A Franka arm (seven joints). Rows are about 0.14 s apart.
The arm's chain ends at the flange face. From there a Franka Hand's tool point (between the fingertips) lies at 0.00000 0.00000 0.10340 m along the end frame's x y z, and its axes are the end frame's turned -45 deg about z.
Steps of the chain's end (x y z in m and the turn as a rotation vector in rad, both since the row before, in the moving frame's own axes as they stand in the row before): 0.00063 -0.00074 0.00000 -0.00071 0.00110 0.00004; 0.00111 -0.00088 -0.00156 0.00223 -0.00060 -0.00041; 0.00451 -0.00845 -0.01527 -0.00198 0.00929 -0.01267; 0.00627 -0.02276 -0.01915 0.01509 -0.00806 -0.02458; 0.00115 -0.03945 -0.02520 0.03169 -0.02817 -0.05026; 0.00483 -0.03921 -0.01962 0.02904 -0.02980 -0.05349; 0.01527 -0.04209 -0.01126 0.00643 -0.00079 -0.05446; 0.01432 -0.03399 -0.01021 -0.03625 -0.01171 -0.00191; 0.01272 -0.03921 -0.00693 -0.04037 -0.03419 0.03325; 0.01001 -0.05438 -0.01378 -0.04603 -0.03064 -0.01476
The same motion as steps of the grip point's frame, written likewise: 0.00100 0.00005 0.00000 -0.00128 0.00028 0.00004; 0.00153 -0.00004 -0.00156 0.00200 0.00115 -0.00041; 0.00970 -0.00197 -0.01527 -0.00797 0.00517 -0.01267; 0.02102 -0.01336 -0.01917 0.01637 0.00497 -0.02458; 0.02886 -0.03146 -0.02529 0.04233 0.00249 -0.05026; 0.03097 -0.02861 -0.01971 0.04161 -0.00054 -0.05349; 0.04096 -0.01950 -0.01126 0.00511 0.00399 -0.05446; 0.03066 -0.01211 -0.01029 -0.01735 -0.03391 -0.00191; 0.03126 -0.01837 -0.00707 -0.00437 -0.05272 0.03325; 0.03994 -0.03021 -0.01394 -0.01088 -0.05421 -0.01476
